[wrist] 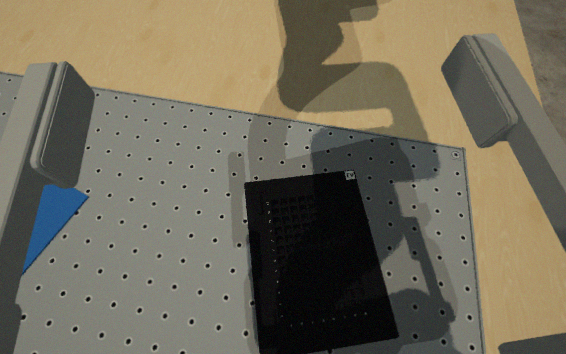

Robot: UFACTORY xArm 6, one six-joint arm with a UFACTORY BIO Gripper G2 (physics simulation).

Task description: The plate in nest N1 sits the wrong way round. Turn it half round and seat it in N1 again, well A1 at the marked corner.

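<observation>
A black plate (310, 250) with a grid of wells lies on the perforated board, right of the middle in the wrist view. Rows of tiny pale marks run along its left and lower sides. A small white label (350, 175) is at the upper right corner of the black outline. Nest and plate are both dark, so I cannot tell their edges apart or make out the marked corner. My gripper (272, 110) is wide open and empty, one finger at the left and one at the right of the view, above the board and apart from the plate.
The grey perforated board (165, 255) lies on a wooden table (150, 40). Part of a blue rectangle (50, 215) shows behind the left finger. The arm's shadow falls over the plate and board. The table edge and floor (547, 45) show at the upper right.
</observation>
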